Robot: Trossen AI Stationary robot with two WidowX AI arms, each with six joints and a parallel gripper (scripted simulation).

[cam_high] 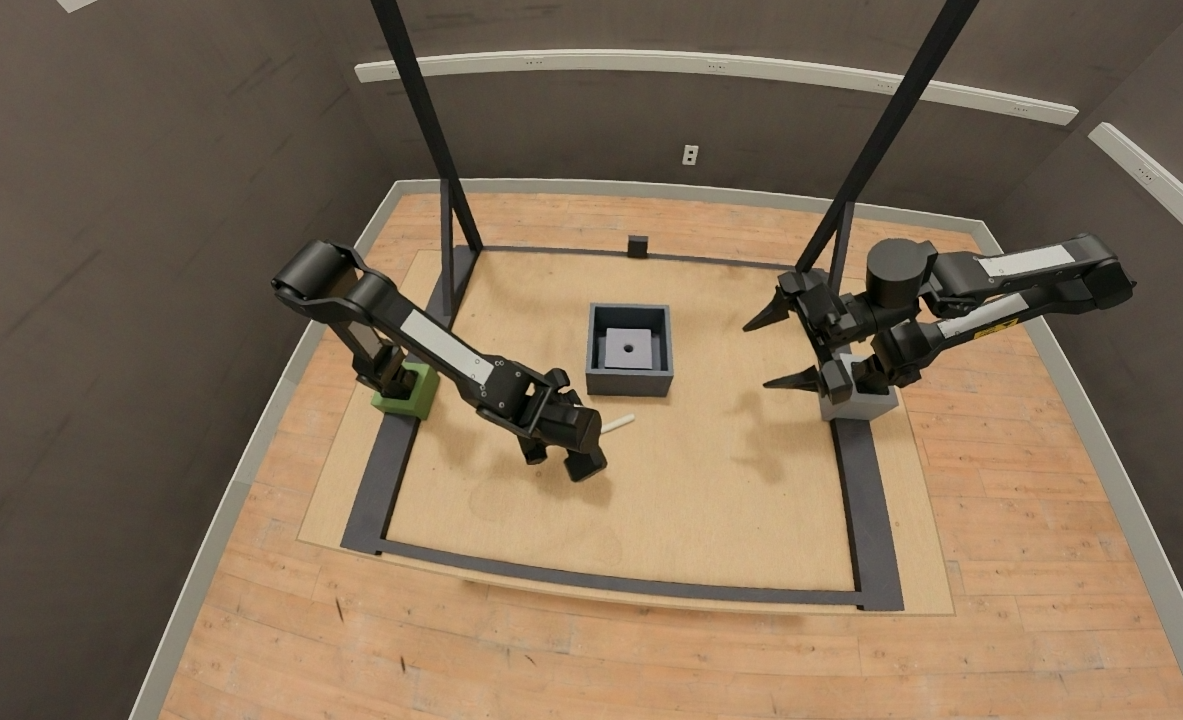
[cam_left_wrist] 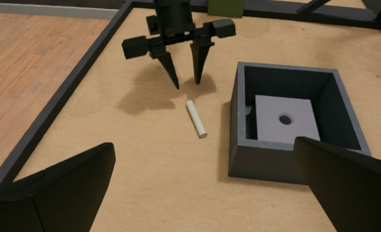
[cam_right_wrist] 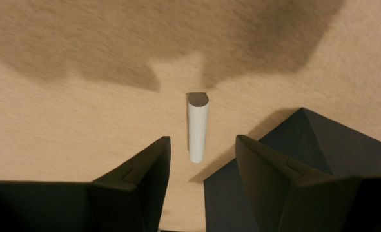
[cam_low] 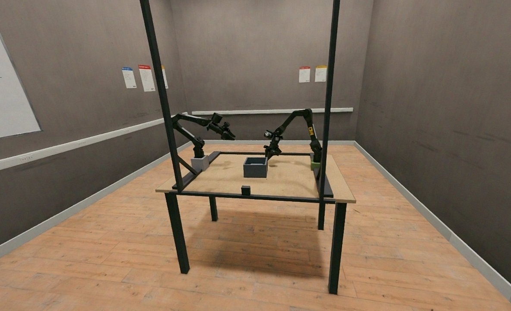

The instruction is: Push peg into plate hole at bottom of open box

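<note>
My right gripper is now 7 cm above the peg, 6 cm to the right of it and 3 cm past it. Also, from my right hand: dark border strip 25 cm ahead, 7 cm below, 6 cm to the left; then grey plate 17 cm behind, 8 cm to the left, 3 cm below.
</note>
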